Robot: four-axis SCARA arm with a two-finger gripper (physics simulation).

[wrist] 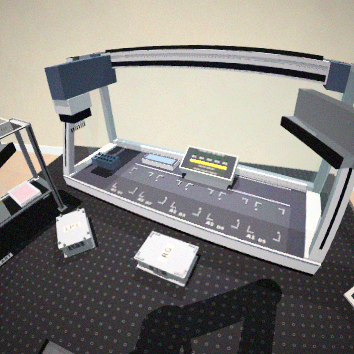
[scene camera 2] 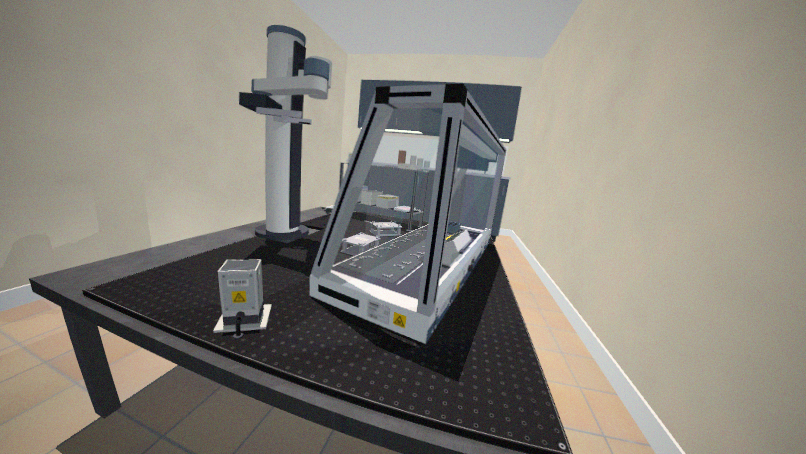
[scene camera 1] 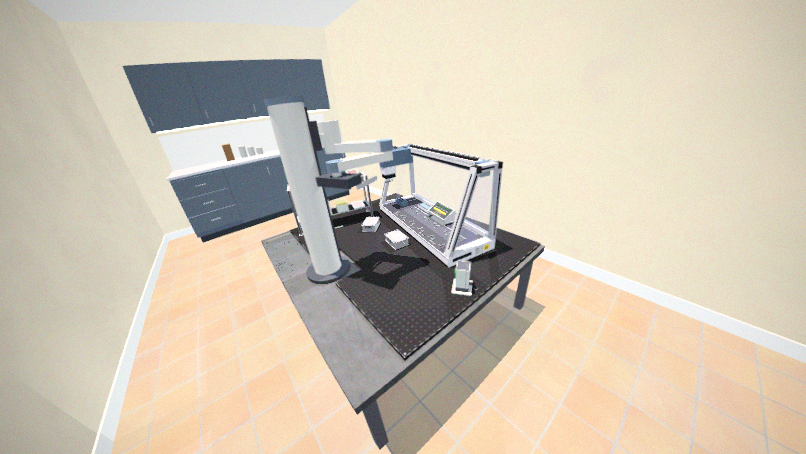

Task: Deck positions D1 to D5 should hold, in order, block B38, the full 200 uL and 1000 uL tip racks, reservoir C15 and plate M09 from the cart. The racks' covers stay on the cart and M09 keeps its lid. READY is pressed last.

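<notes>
My gripper (scene camera 1: 369, 181) (scene camera 2: 283, 116) (wrist: 146, 111) is open and empty, high above the table; its fingers show at both sides of the wrist view. The framed deck (wrist: 190, 224) (scene camera 1: 417, 236) (scene camera 2: 366, 304) has bare corner brackets at D1 to D5. The cart (wrist: 55, 192) stands left of it. A flat pink-topped plate (wrist: 25, 193) (scene camera 2: 404, 209) and a yellow-marked box (scene camera 2: 388, 200) (scene camera 1: 341, 205) are on its shelf; other labels are unreadable. The READY button box (scene camera 1: 463, 275) (scene camera 2: 240, 290) stands near the table's edge; its base corner shows in the wrist view.
White stands marked LP1 (wrist: 75, 232) (scene camera 1: 370, 223) and RG (wrist: 166, 256) (scene camera 1: 396, 238) are on the table before the deck. A pipetting head (wrist: 80, 82) hangs at the frame's left. A display (wrist: 208, 165), blue tray (wrist: 160, 160) and dark blue rack (wrist: 106, 160) are at the deck's back.
</notes>
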